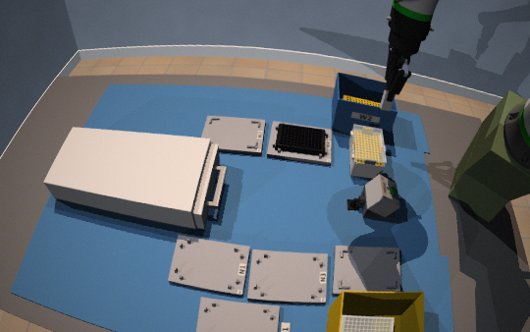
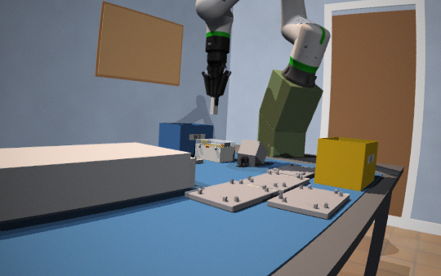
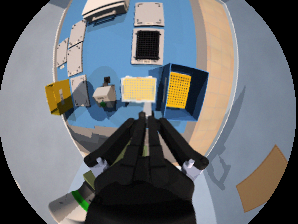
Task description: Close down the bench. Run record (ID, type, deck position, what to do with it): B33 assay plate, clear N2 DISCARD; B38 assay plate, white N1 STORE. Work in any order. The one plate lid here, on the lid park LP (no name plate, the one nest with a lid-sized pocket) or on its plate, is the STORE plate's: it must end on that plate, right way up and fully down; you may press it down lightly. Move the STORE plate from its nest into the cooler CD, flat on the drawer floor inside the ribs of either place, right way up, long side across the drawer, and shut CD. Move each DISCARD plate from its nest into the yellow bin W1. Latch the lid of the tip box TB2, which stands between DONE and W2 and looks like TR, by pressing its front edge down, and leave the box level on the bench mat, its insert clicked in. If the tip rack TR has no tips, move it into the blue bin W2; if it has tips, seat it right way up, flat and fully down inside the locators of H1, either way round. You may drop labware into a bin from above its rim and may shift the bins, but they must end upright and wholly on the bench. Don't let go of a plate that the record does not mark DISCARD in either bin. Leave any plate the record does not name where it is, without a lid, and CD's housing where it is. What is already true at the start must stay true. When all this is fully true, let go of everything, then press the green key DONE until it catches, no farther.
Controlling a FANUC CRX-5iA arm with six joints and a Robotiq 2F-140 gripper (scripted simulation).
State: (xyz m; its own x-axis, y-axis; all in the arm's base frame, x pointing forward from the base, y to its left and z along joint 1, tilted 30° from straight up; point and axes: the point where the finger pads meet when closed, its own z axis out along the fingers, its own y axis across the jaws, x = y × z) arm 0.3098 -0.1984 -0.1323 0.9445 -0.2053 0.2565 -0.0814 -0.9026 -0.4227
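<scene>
The green key DONE lies 18 cm to the left of my hand, 13 cm below it and 1 cm behind it. Round my hand: blue bin W2 (16 cm below, 12 cm to the right, 1 cm ahead); tip box TB2 (15 cm below, 3 cm to the left, 3 cm ahead); tip rack TR (15 cm below, 11 cm to the right).
</scene>
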